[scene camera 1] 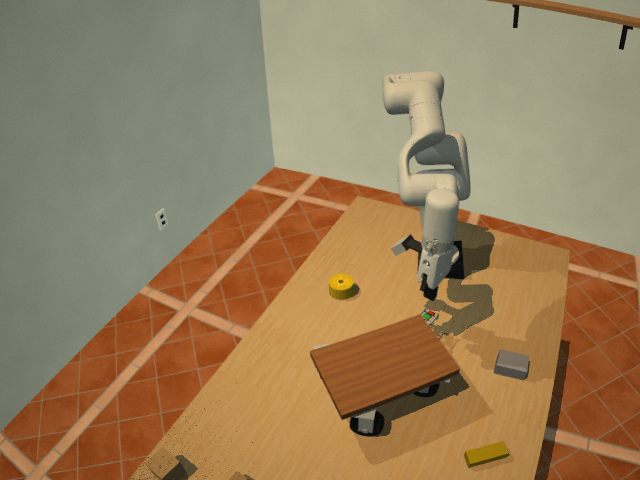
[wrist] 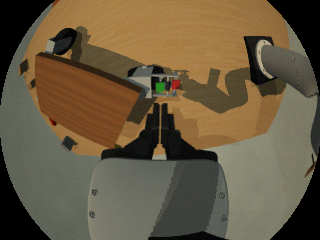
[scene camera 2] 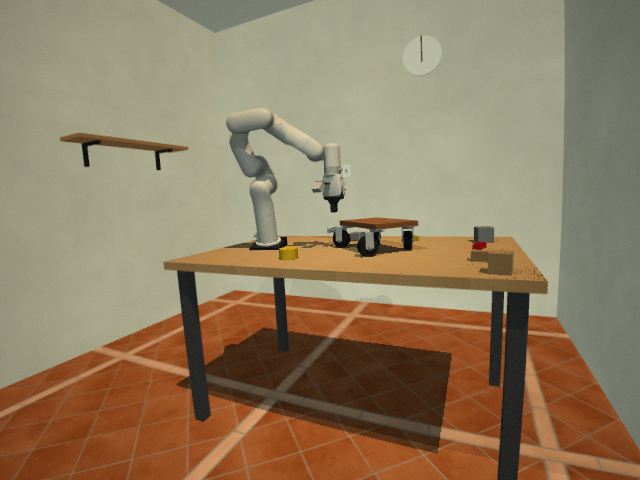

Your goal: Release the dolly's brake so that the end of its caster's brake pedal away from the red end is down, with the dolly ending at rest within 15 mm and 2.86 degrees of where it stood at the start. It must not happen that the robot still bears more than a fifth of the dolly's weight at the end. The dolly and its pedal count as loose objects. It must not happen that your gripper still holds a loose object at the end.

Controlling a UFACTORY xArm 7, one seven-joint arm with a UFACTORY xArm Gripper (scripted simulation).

Observation:
The pictures show: my gripper and a grey block.
My gripper shows as well in the wrist view and in scene camera 2.

